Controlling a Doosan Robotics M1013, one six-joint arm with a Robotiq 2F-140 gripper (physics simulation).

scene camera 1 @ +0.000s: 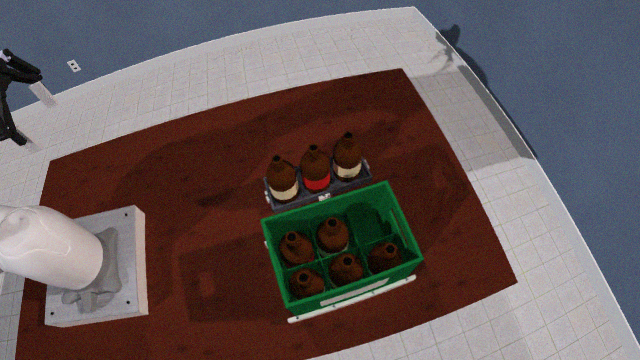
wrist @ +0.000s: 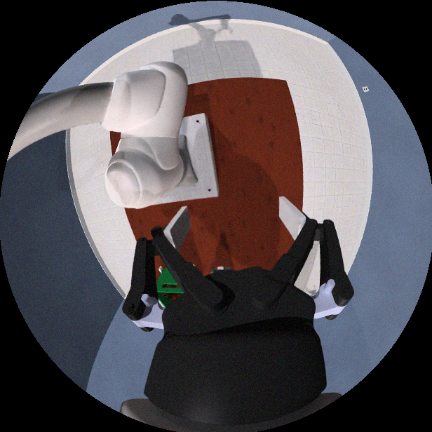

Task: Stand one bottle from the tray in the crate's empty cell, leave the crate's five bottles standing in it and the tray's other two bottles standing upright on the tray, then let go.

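Pixels of known places: gripper, between the fingertips: [scene camera 1: 45, 126]; arm's base, origin of its link: [scene camera 1: 91, 265].
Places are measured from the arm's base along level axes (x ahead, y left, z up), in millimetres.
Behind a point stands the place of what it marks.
Observation:
Three brown bottles stand upright on the dark tray [scene camera 1: 302, 199] @[x 612, y 16, z -39 mm]: a cream-labelled left bottle [scene camera 1: 283, 176] @[x 582, y 42, z 54 mm], a red-labelled middle bottle [scene camera 1: 315, 167] @[x 660, y 39, z 52 mm] and a cream-labelled right bottle [scene camera 1: 347, 156] @[x 743, y 42, z 50 mm]. The green crate [scene camera 1: 300, 218] @[x 586, y -83, z 74 mm] [wrist: 168, 276] is beside the tray; in the wrist view my gripper partly hides it. Its back right cell [scene camera 1: 368, 220] @[x 751, y -91, z -56 mm] is empty. Its five bottles stand in the other cells, such as the back middle bottle [scene camera 1: 332, 236] @[x 635, y -140, z 63 mm] and the front right bottle [scene camera 1: 384, 258] @[x 714, y -227, z 76 mm]. My gripper [scene camera 1: 41, 123] @[x 94, y 202, z 313 mm] [wrist: 233, 210] is open and empty, far left of the tray.
The robot's base plate [scene camera 1: 125, 230] @[x 118, y 74, z -3 mm] [wrist: 202, 150] is left of the crate, with the white arm [scene camera 1: 50, 245] @[x 68, y -41, z 219 mm] [wrist: 145, 100] above it. A white bar [scene camera 1: 352, 300] @[x 635, y -269, z -34 mm] runs along the crate's front. The dark red-brown surface [scene camera 1: 200, 150] @[x 363, y 305, z -64 mm] [wrist: 250, 130] lies under the crate and tray.

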